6 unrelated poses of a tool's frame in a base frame.
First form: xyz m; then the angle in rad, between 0 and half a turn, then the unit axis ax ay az.
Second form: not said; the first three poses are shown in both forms.
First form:
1: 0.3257, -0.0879, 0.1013, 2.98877, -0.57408, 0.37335, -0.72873
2: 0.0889, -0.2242, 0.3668, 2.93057, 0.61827, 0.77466, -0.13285
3: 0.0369, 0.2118, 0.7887, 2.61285, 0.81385, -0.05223, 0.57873
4: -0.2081, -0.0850, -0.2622, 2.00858, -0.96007, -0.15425, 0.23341
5: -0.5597, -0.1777, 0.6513, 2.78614, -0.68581, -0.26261, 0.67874
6: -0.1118, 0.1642, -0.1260, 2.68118, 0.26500, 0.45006, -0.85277
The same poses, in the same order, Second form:
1: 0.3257, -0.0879, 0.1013, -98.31, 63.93, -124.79
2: 0.0889, -0.2242, 0.3668, 103.81, 130.07, -22.31
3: 0.0369, 0.2118, 0.7887, 121.84, -7.82, 86.64
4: -0.2081, -0.0850, -0.2622, -110.49, -17.75, 26.86
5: -0.5597, -0.1777, 0.6513, -109.48, -41.92, 108.35
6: -0.1118, 0.1642, -0.1260, 40.71, 69.14, -131.00
